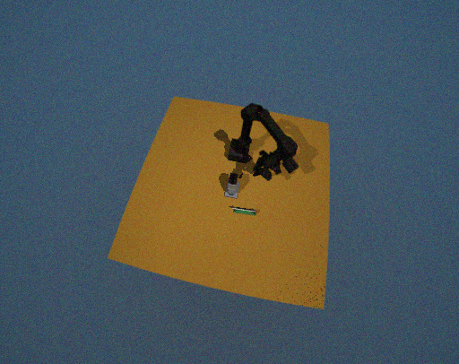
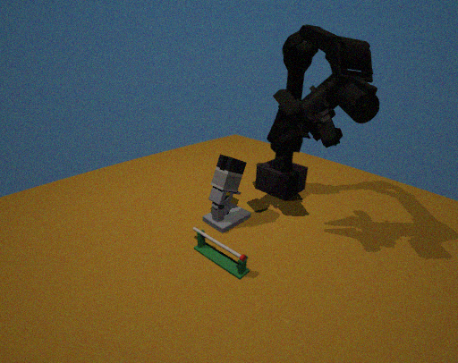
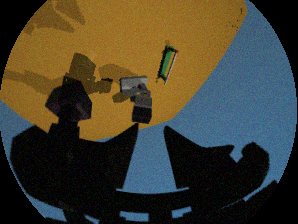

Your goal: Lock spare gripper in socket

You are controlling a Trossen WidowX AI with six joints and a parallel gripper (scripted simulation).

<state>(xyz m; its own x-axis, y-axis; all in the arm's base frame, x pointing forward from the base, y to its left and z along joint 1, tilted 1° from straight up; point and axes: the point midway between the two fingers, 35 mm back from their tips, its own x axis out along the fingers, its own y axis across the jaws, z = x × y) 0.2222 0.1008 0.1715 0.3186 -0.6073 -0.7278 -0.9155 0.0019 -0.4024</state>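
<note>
Now: gripper tip 210 mm above the green mount, 160 mm short of it and 10 mm to the left of it. Round my gripper tip: grey mount (180 mm below, 100 mm to the right, 40 mm ahead); spare gripper (110 mm to the right, 110 mm below, 30 mm ahead).
</note>
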